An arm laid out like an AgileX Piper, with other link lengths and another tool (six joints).
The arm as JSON. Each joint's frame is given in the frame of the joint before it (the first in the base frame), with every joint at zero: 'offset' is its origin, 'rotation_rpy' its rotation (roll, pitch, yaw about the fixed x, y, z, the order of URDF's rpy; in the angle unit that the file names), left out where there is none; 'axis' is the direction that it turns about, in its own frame. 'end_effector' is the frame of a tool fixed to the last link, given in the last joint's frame.
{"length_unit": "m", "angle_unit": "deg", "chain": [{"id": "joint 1", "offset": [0.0, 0.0, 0.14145], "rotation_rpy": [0.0, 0.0, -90.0], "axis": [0.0, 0.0, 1.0]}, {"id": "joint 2", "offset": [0.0, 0.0, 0.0], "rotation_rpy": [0.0, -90.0, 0.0], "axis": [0.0, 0.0, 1.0]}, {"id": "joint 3", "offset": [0.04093, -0.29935, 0.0], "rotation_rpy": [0.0, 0.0, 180.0], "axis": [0.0, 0.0, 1.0]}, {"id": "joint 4", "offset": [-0.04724, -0.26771, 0.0], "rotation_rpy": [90.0, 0.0, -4.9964], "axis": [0.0, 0.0, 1.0]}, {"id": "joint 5", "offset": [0.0, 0.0, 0.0], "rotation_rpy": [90.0, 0.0, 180.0], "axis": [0.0, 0.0, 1.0]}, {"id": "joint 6", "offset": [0.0, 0.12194, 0.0], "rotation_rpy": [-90.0, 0.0, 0.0], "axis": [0.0, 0.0, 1.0]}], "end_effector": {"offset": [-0.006, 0.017, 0.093], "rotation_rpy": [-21.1, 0.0, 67.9]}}
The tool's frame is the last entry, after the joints.
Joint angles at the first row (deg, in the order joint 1, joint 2, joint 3, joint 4, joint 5, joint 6):
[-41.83, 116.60, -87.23, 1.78, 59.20, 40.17]
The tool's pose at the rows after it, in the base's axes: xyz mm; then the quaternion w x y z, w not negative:
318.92 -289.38 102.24 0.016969 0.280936 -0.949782 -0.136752
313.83 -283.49 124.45 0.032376 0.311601 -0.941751 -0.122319
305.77 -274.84 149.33 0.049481 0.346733 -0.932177 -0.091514
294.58 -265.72 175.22 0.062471 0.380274 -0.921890 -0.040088
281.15 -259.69 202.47 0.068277 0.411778 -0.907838 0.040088
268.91 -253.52 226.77 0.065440 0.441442 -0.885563 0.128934
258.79 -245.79 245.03 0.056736 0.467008 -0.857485 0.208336
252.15 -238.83 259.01 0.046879 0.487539 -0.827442 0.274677
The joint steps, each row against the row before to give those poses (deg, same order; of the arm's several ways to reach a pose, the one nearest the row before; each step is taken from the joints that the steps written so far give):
[0.42, -1.72, -0.95, -0.71, 3.15, -2.41]
[1.06, -3.20, 0.33, -1.79, 2.20, -2.19]
[1.67, -5.02, 2.57, -2.88, 0.28, -1.98]
[1.95, -6.92, 5.05, -3.91, -2.50, -1.22]
[1.95, -8.79, 7.44, -5.49, -6.10, -0.26]
[1.68, -9.03, 8.26, -5.89, -7.96, 0.30]
[1.13, -8.02, 7.77, -5.35, -8.03, 0.52]
[0.49, -6.30, 6.25, -4.75, -7.30, 0.56]

